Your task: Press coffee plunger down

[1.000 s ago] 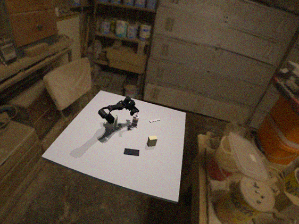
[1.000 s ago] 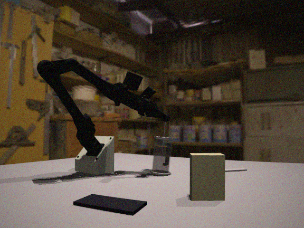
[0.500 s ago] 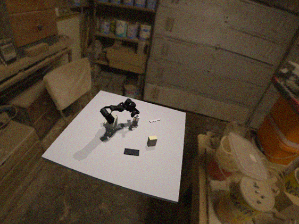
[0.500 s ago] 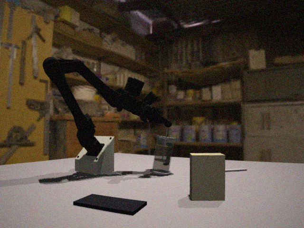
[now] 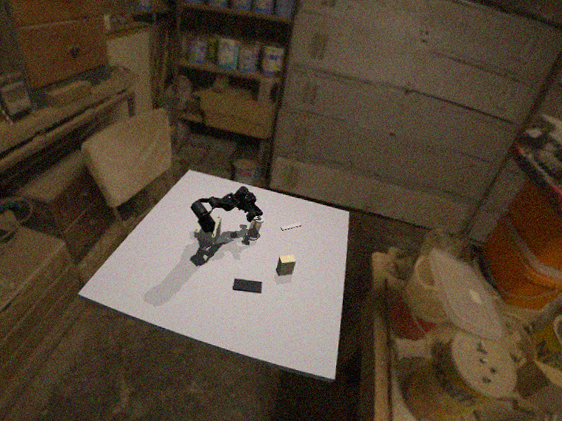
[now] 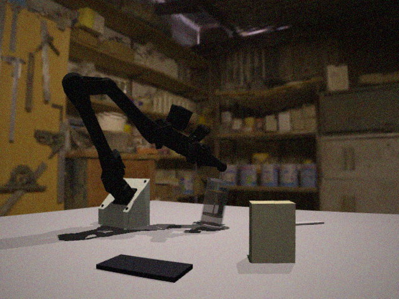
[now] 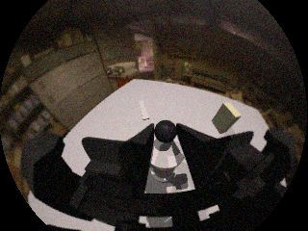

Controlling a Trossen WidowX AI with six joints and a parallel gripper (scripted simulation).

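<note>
Right now the glass coffee press is 90 mm below my gripper tip and 20 mm behind it.
</note>
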